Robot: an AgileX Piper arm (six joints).
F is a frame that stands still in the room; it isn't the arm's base.
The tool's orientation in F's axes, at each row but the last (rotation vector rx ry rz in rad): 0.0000, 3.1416, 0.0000; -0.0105, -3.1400, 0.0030; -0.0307, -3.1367, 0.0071; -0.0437, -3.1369, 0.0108; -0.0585, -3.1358, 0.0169; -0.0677, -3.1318, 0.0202; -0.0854, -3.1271, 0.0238
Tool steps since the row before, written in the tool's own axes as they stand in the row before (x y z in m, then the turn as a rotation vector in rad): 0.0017, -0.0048, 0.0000, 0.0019, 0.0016, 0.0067; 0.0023, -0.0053, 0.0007, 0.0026, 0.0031, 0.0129; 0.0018, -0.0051, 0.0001, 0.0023, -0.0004, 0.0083; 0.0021, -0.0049, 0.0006, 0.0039, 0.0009, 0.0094; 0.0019, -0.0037, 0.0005, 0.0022, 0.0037, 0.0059; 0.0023, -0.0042, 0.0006, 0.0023, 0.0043, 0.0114; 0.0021, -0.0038, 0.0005, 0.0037, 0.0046, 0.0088
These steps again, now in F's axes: -0.0017, -0.0048, 0.0000, -0.0019, 0.0016, -0.0067; -0.0023, -0.0053, -0.0007, -0.0026, 0.0031, -0.0129; -0.0019, -0.0051, -0.0001, -0.0023, -0.0004, -0.0083; -0.0022, -0.0048, -0.0006, -0.0039, 0.0009, -0.0094; -0.0020, -0.0036, -0.0005, -0.0021, 0.0037, -0.0059; -0.0025, -0.0041, -0.0005, -0.0022, 0.0043, -0.0114; -0.0023, -0.0037, -0.0004, -0.0036, 0.0047, -0.0088
